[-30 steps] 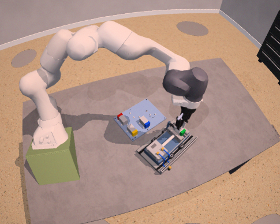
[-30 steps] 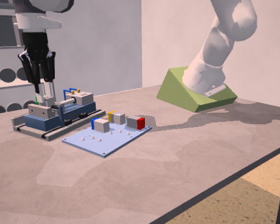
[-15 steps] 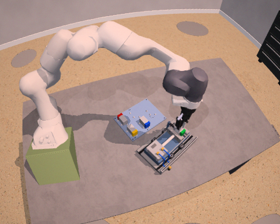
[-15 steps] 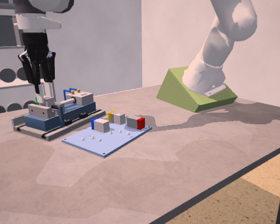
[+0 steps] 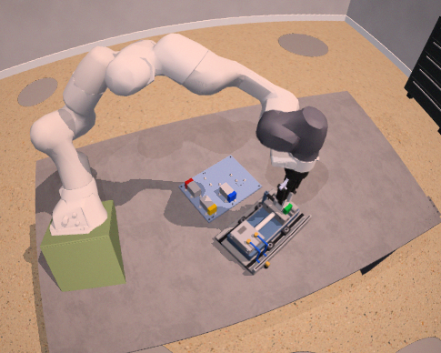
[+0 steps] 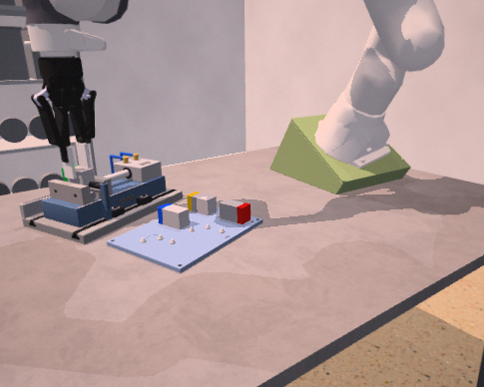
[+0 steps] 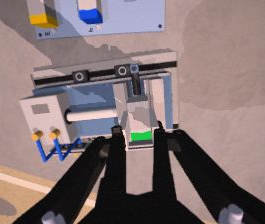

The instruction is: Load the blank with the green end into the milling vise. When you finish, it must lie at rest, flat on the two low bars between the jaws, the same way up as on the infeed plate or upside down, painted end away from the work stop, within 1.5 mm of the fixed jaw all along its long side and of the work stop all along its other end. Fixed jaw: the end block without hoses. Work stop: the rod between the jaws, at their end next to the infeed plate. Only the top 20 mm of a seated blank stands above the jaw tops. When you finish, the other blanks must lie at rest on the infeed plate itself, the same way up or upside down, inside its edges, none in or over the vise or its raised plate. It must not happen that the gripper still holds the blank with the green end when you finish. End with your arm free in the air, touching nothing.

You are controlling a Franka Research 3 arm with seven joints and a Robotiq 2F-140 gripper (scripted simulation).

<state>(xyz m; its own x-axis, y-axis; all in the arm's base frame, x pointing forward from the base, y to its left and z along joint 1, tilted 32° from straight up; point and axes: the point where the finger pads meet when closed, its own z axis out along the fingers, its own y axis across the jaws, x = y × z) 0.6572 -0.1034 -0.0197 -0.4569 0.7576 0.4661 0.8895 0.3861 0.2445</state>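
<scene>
Now: the green-ended blank 4 cm below my hand. Round my hand: blue-ended blank 15 cm behind, 14 cm to the left, 11 cm below; then fixed jaw 2 cm ahead, 2 cm to the left, 6 cm below; then black work stop rod 2 cm behind, 5 cm to the left, 5 cm below.
</scene>
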